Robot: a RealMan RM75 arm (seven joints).
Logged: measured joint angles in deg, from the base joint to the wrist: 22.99, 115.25, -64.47, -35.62, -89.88, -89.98, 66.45; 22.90, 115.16, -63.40, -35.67, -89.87, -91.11, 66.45; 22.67, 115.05, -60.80, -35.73, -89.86, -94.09, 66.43; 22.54, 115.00, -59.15, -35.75, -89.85, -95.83, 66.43; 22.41, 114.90, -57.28, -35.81, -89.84, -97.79, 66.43; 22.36, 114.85, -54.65, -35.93, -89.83, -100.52, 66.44; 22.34, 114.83, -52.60, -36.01, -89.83, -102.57, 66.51; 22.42, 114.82, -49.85, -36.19, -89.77, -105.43, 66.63; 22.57, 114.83, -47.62, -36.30, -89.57, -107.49, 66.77; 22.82, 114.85, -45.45, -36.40, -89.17, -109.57, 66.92; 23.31, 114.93, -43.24, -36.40, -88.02, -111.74, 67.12; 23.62, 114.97, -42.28, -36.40, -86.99, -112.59, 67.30; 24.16, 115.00, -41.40, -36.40, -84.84, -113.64, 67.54; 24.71, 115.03, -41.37, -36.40, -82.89, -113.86, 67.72; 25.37, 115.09, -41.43, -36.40, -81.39, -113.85, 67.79; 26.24, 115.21, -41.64, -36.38, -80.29, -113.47, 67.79; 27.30, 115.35, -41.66, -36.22, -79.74, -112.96, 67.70; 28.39, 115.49, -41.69, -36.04, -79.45, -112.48, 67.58; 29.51, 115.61, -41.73, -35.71, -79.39, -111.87, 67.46; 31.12, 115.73, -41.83, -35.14, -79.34, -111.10, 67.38; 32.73, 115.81, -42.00, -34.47, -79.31, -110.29, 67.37
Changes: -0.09, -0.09, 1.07, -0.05, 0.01, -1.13, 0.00; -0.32, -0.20, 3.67, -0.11, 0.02, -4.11, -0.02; -0.45, -0.25, 5.32, -0.13, 0.03, -5.85, -0.02; -0.58, -0.35, 7.19, -0.19, 0.04, -7.81, -0.02; -0.63, -0.40, 9.82, -0.31, 0.05, -10.54, -0.01; -0.65, -0.42, 11.87, -0.39, 0.05, -12.59, 0.06; -0.57, -0.43, 14.62, -0.57, 0.11, -15.45, 0.18; -0.42, -0.42, 16.85, -0.68, 0.31, -17.51, 0.32; -0.17, -0.40, 19.02, -0.78, 0.71, -19.59, 0.47; 0.32, -0.32, 21.23, -0.78, 1.86, -21.76, 0.67; 0.63, -0.28, 22.19, -0.78, 2.89, -22.61, 0.85; 1.17, -0.25, 23.07, -0.78, 5.04, -23.66, 1.09; 1.72, -0.22, 23.10, -0.78, 6.99, -23.88, 1.27; 2.38, -0.16, 23.04, -0.78, 8.49, -23.87, 1.34; 3.25, -0.04, 22.83, -0.76, 9.59, -23.49, 1.34; 4.31, 0.10, 22.81, -0.60, 10.14, -22.98, 1.25; 5.40, 0.24, 22.78, -0.42, 10.43, -22.50, 1.13; 6.52, 0.36, 22.74, -0.09, 10.49, -21.89, 1.01; 8.13, 0.48, 22.64, 0.48, 10.54, -21.12, 0.93; 9.74, 0.56, 22.47, 1.15, 10.57, -20.31, 0.92
